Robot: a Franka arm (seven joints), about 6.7 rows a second.
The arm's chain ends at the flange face. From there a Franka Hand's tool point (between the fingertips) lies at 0.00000 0.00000 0.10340 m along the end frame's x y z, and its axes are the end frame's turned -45 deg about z.
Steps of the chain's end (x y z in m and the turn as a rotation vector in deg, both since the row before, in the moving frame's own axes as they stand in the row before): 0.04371 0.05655 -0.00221 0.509 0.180 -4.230; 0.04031 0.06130 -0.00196 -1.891 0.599 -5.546; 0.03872 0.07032 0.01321 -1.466 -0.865 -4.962; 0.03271 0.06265 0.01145 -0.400 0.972 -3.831; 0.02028 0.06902 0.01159 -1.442 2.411 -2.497; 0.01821 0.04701 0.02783 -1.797 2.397 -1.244; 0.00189 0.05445 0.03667 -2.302 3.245 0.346; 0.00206 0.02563 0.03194 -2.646 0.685 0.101; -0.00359 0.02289 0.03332 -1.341 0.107 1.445
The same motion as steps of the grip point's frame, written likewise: -0.00822 0.07044 -0.00221 0.233 0.487 -4.230; -0.01633 0.07510 -0.00202 -1.761 -0.914 -5.546; -0.02528 0.07800 0.01316 -0.425 -1.648 -4.962; -0.02038 0.06915 0.01143 -0.970 0.404 -3.831; -0.03312 0.06803 0.01147 -2.724 0.685 -2.497; -0.01954 0.05146 0.02769 -2.966 0.424 -1.244; -0.03598 0.04691 0.03642 -3.922 0.667 0.346; -0.01917 0.02383 0.03182 -2.355 -1.387 0.101; -0.02032 0.01547 0.03329 -1.024 -0.873 1.445
